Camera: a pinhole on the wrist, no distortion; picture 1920 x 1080 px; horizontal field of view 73.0 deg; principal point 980.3 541.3 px. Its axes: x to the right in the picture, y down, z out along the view. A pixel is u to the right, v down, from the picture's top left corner.
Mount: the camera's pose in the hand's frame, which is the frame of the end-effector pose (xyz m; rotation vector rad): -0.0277 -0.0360 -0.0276 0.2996 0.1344 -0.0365
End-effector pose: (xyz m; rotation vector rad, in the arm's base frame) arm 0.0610 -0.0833 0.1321 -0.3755 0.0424 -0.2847
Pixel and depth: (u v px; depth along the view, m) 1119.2 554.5 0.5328
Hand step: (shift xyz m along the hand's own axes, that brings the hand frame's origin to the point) 0.0965 -0.1898 0.4705
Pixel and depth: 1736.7 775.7 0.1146
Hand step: 0.0541 -0.0513 0.0777
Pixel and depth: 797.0 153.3 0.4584
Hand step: -0.0415 -0.3018 0.3752
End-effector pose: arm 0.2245 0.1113 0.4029 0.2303 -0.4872 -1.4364
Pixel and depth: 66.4 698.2 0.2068
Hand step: -0.1444 -0.0711 0.1955
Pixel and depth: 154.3 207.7 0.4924
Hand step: -0.2829 -0.2980 0.4446
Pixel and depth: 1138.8 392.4 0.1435
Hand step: 0.0069 -0.0946 0.1010
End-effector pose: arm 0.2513 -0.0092 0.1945 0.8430 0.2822 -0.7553
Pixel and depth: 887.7 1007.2 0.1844
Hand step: -0.0137 -0.0273 0.1681
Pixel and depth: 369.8 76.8 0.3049
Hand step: -0.1373 -0.2284 0.2489
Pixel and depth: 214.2 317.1 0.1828
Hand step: -0.1132 -0.1187 0.1510
